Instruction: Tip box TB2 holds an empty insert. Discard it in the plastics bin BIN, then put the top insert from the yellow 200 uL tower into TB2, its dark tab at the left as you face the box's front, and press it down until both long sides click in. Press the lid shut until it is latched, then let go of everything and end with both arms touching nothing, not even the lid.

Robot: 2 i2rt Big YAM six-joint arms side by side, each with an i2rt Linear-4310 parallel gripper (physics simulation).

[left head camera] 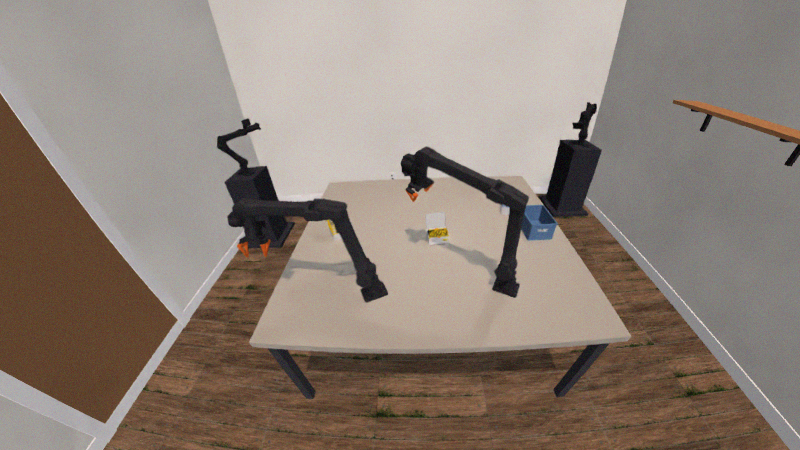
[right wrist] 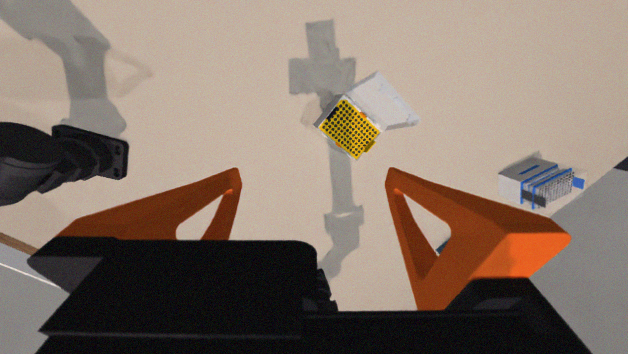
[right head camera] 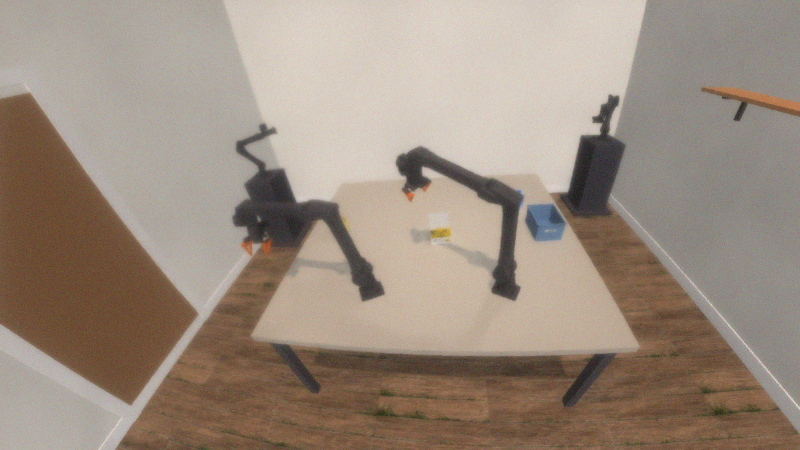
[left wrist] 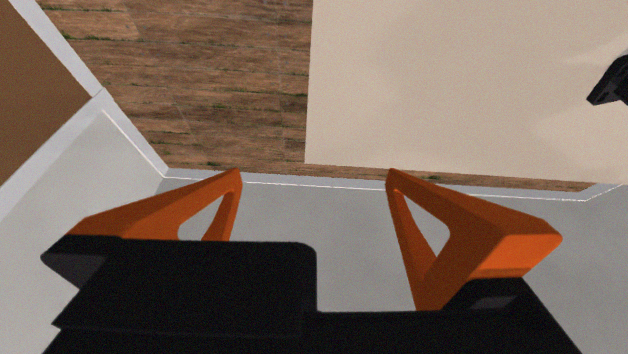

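Where they show: left gripper, fingertip midpoint: (left head camera: pixel 256 256) (right head camera: pixel 259 255) (left wrist: pixel 313 176); right gripper, fingertip midpoint: (left head camera: pixel 419 196) (right wrist: pixel 313 175) (right head camera: pixel 417 196); left arm's base at its link origin: (left head camera: pixel 374 292) (right wrist: pixel 94 152) (right head camera: pixel 371 292); right arm's base at its link origin: (left head camera: pixel 505 288) (right head camera: pixel 505 290).
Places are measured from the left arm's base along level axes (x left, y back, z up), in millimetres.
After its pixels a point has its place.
Observation:
Tip box TB2 (left head camera: pixel 438 241) {x -470, y -183, z 18 mm} (right head camera: pixel 440 241) {x -468, y -184, z 20 mm} stands mid-table with its lid (left head camera: pixel 435 220) {x -509, y -291, z 91 mm} (right head camera: pixel 439 218) {x -516, y -292, z 102 mm} (right wrist: pixel 382 100) {x -504, y -294, z 96 mm} open. A yellow insert (left head camera: pixel 438 232) {x -493, y -225, z 49 mm} (right head camera: pixel 440 232) {x -489, y -227, z 49 mm} (right wrist: pixel 350 129) {x -486, y -224, z 49 mm} with dark holes lies in it; a dark patch shows at one end. Whether both long sides are clicked in cannot be told. The yellow tower (left head camera: pixel 332 227) {x 84, y -518, z 96 mm} (right head camera: pixel 345 223) {x 26, y -517, z 108 mm} stands at the left, partly hidden. Blue bin BIN (left head camera: pixel 538 223) {x -1159, y -48, z 0 mm} (right head camera: pixel 545 222) {x -1146, y -62, z 2 mm} is at the right; its contents are unclear. My left gripper (left head camera: pixel 255 256) {x 488, y -231, z 252 mm} (right head camera: pixel 259 254) {x 488, y -231, z 252 mm} (left wrist: pixel 313 176) {x 488, y -231, z 252 mm} is open beyond the table's left edge. My right gripper (left head camera: pixel 421 195) {x -357, y -198, z 352 mm} (right head camera: pixel 419 195) {x -357, y -198, z 352 mm} (right wrist: pixel 313 175) {x -357, y -198, z 352 mm} is open, high above the table behind TB2.
A white and blue rack tower (right wrist: pixel 537 181) {x -1022, y -273, z 87 mm} stands near the right side, mostly hidden behind the right arm in the head views. The table (left head camera: pixel 436 313) {x -216, y 245, z 0 mm} (right head camera: pixel 436 313) {x -243, y 250, z 0 mm} carries both arm bases. Black pedestals (left head camera: pixel 572 173) (right head camera: pixel 597 170) with small arms stand beyond its far corners.

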